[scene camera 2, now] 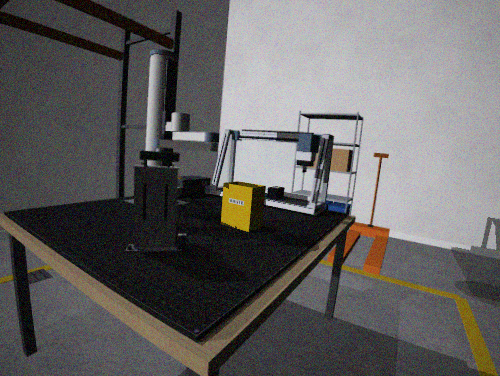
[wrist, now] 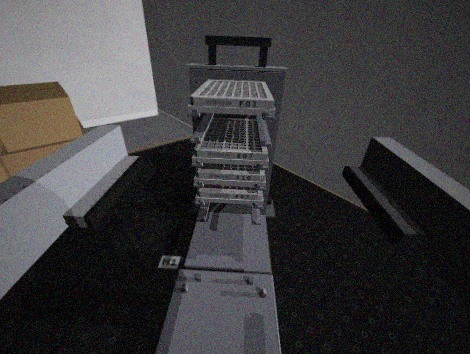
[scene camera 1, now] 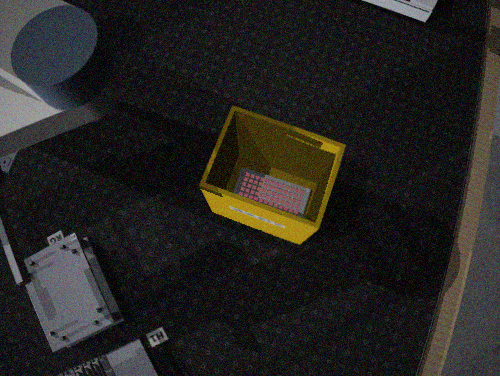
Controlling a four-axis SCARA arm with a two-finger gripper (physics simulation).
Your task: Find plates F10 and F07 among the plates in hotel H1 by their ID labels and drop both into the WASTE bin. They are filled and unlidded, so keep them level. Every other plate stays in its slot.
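Places are measured from the arm's base along level axes (x right, y up, z back), in metres.
Pixels of known places: gripper, between the fingertips: (scene camera 2: 157, 165) (wrist: 243, 150).
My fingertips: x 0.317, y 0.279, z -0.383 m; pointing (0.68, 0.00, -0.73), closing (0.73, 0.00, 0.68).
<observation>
Behind a point stands the place of what it marks.
Hotel H1 (scene camera 1: 131, 357) {x 0.367, y 0.021, z -0.518 m} (scene camera 2: 156, 200) {x 0.490, y 0.184, z -0.593 m} (wrist: 279, 82) {x 0.518, y 0.278, z -0.526 m} holds several plates. In the wrist view the top plate (wrist: 232, 91) {x 0.414, y 0.278, z -0.508 m} seems to read F01. An open slot lies below it, then a plate (wrist: 231, 156) {x 0.387, y 0.217, z -0.475 m} seeming to read E07, a plate (wrist: 230, 176) {x 0.386, y 0.191, z -0.475 m} whose label ends in 10, its letter unclear, and the lowest plate (wrist: 230, 196) {x 0.387, y 0.162, z -0.475 m}, blurred, perhaps F07. My gripper (wrist: 243, 150) {x 0.317, y 0.279, z -0.383 m} is open and empty, facing the hotel's front with its fingers either side of the stack. A plate with pink wells (scene camera 1: 277, 192) {x 0.016, y 0.033, z -0.660 m} lies in the yellow WASTE bin (scene camera 1: 295, 231) {x 0.086, y 0.132, z -0.703 m} (scene camera 2: 254, 207) {x 0.056, y 0.121, z -0.726 m}, its label hidden.
A flat grey stand (scene camera 1: 70, 295) {x 0.300, y 0.073, z -0.398 m} (wrist: 225, 320) {x 0.319, y 0.073, z -0.398 m}, labelled RG, is in front of the hotel. A white gantry frame (scene camera 2: 272, 134) {x -0.622, y 0.494, z -0.438 m} stands behind the bin. The wooden table edge (scene camera 1: 465, 280) {x 0.053, y 0.000, z -1.049 m} is at the right of the first scene view. Cartons (wrist: 40, 117) show at the wrist view's left.
</observation>
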